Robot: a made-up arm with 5 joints.
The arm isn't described. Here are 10 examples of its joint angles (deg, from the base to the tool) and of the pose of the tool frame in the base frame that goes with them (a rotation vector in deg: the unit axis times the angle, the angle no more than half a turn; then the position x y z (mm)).
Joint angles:
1: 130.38 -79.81 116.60 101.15 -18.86
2: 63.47 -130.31 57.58 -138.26 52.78
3: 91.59 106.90 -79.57 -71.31 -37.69
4: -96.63 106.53 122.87 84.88 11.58
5: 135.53 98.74 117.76 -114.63 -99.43
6: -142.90 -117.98 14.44 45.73 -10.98
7: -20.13 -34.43 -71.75 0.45 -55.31
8: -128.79 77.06 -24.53 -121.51 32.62
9: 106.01 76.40 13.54 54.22 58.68
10: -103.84 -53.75 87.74 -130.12 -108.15
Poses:
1: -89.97 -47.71 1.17 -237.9 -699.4 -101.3
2: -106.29 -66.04 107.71 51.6 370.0 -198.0
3: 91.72 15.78 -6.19 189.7 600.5 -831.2
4: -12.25 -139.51 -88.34 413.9 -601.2 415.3
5: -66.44 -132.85 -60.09 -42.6 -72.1 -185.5
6: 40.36 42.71 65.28 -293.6 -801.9 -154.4
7: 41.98 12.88 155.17 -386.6 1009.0 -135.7
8: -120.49 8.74 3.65 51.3 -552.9 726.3
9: 100.24 139.72 -9.97 493.3 -187.9 -95.4
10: -96.70 68.27 55.85 -58.1 -249.8 299.7
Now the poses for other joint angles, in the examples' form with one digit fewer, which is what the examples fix.
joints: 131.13 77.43 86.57 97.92 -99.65
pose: 11.6 -22.8 104.3 425 233 -270
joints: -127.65 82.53 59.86 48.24 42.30
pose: 38.7 -18.3 -96.8 492 28 226
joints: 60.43 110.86 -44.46 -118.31 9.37
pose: 61.2 8.2 54.2 3 629 -691
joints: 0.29 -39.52 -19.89 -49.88 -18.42
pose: 8.4 57.4 -137.1 -411 1029 -136
